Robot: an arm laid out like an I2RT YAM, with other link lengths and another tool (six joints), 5 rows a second.
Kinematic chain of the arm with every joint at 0, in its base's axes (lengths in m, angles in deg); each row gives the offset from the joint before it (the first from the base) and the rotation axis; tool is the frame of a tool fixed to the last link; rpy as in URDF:
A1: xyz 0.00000 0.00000 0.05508 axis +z
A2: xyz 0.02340 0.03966 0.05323 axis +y
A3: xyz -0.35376 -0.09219 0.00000 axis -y
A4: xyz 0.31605 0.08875 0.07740 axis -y
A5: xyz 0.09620 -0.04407 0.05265 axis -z
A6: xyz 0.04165 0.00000 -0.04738 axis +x
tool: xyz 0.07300 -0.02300 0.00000 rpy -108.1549 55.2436 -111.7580
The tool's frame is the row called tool.
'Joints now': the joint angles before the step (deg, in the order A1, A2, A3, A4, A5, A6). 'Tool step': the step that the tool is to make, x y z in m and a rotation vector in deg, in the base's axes. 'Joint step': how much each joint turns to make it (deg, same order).
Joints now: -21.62, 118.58, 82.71, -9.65, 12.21, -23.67
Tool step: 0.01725, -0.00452, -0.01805, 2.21, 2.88, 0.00
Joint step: 0.09, 4.52, 5.71, -4.83, -0.67, 0.75
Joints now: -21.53, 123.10, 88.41, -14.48, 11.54, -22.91
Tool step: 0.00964, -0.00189, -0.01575, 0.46, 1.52, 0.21
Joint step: 0.16, 2.82, 2.42, -1.16, 0.07, -0.12
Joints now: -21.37, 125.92, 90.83, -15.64, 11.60, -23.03
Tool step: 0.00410, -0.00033, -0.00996, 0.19, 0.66, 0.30
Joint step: 0.08, 1.37, 0.73, 0.00, -0.09, -0.21
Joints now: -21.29, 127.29, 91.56, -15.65, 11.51, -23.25
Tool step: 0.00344, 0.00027, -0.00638, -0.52, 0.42, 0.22
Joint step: 0.20, 0.93, 0.37, 0.44, 0.48, -0.42
